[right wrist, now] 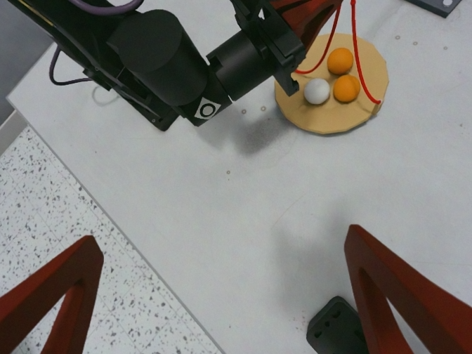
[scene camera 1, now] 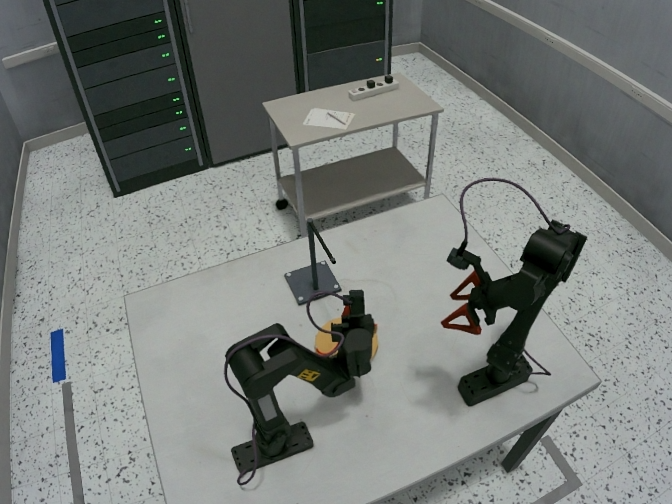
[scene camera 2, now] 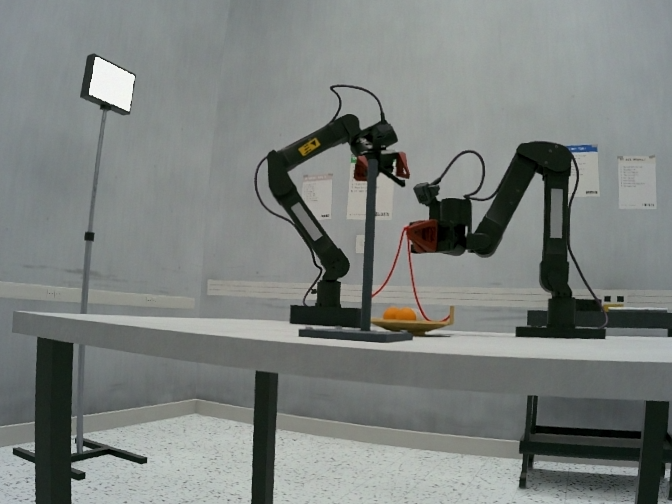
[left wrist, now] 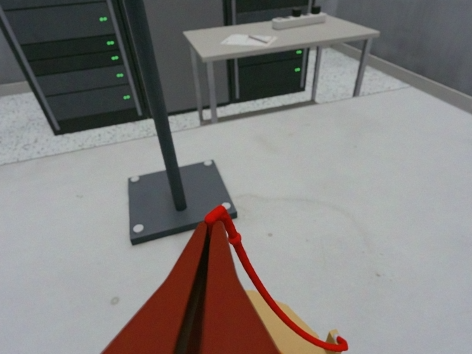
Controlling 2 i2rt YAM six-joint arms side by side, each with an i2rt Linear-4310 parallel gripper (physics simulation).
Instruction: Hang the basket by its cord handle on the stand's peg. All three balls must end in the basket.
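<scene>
The tan basket [scene camera 1: 325, 342] [scene camera 2: 415, 327] [right wrist: 330, 120] sits low at the table top beside the stand [scene camera 1: 313, 260] [scene camera 2: 368, 244] [left wrist: 160, 110]. In the right wrist view it holds two orange balls [right wrist: 340, 61] [right wrist: 346, 88] and a white ball [right wrist: 316, 91]. My left gripper [scene camera 2: 408, 230] [left wrist: 212, 231] is shut on the red cord handle [scene camera 2: 411, 271] [left wrist: 216, 215] [right wrist: 355, 45], whose sides run down to the basket. The peg [scene camera 1: 322, 244] [scene camera 2: 395, 177] carries no cord and appears higher than my left fingertips. My right gripper [scene camera 1: 447, 310] [right wrist: 221, 240] is open and empty, above the table's right side.
The stand's square base [scene camera 1: 303, 282] [left wrist: 150, 200] lies behind the basket. A wheeled cart [scene camera 1: 282, 111] and server racks are beyond the table's [scene camera 1: 189, 325] far edge. In scene camera 2, a lamp [scene camera 2: 111, 84] on a pole stands to the left.
</scene>
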